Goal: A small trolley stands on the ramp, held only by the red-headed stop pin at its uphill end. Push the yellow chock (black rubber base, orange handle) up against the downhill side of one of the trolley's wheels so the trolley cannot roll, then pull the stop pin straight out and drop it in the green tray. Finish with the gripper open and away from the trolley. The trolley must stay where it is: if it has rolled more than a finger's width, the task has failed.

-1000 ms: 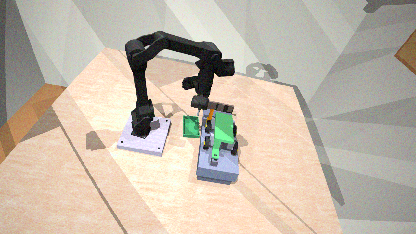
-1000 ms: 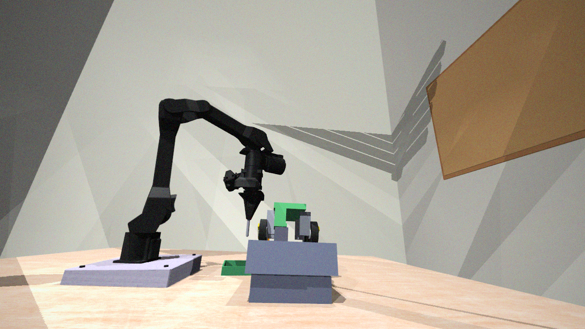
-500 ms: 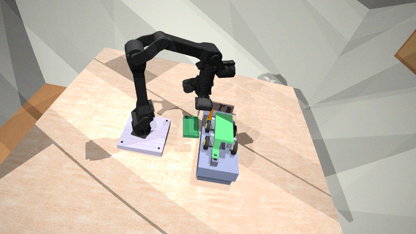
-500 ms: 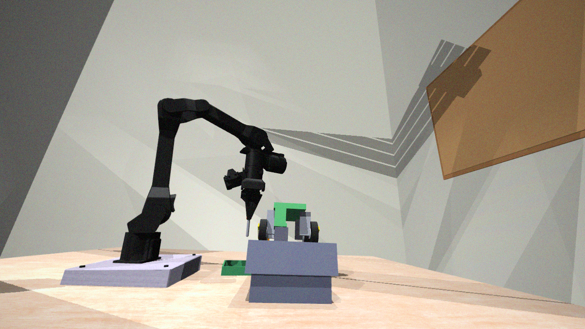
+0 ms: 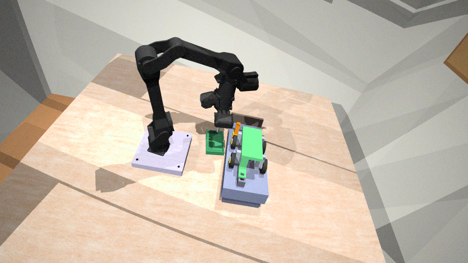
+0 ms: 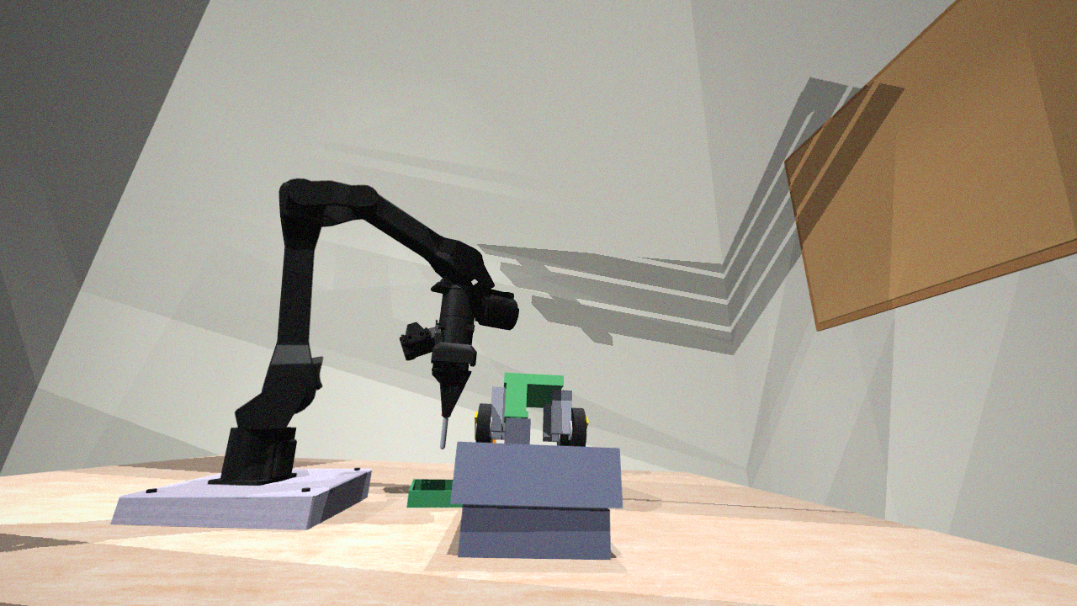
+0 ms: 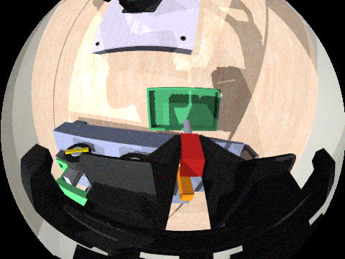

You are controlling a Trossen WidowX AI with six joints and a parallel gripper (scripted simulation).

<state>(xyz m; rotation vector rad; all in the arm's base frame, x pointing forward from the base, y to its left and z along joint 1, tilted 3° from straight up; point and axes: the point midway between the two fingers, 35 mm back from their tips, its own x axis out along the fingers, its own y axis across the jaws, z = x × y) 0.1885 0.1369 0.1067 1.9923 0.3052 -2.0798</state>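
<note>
Right now my gripper tip is right at the red-headed stop pin. Also, from my gripper tip: yellow chock (7 cm ahead, 3 cm below); trolley (14 cm ahead, 8 cm to the right); green tray (12 cm below).
</note>
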